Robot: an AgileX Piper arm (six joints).
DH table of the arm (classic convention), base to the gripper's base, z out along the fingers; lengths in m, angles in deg. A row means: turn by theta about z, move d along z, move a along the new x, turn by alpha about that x. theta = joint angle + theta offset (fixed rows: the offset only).
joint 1: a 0, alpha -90, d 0.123, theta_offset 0
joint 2: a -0.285, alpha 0, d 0, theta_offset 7.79
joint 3: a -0.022, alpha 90, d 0, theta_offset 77.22
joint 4: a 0, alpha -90, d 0.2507, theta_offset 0
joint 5: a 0, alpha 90, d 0, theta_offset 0
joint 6: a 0, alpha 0, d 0.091, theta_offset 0
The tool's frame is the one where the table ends.
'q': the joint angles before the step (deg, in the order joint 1, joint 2, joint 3, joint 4, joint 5, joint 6). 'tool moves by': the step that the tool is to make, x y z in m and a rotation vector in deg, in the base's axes. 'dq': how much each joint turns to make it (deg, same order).
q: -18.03, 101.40, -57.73, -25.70, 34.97, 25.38
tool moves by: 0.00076, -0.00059, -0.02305, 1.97, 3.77, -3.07
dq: 0.00, 3.93, -0.05, 0.36, 1.09, 2.67
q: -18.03, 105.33, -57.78, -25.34, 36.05, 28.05
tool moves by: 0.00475, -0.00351, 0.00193, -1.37, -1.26, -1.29
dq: 0.00, 0.50, -1.05, -2.41, -0.26, 3.21
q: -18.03, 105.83, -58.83, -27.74, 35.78, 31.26
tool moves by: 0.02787, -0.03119, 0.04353, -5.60, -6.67, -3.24
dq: -2.48, 0.52, -10.98, -3.33, 3.22, 1.66
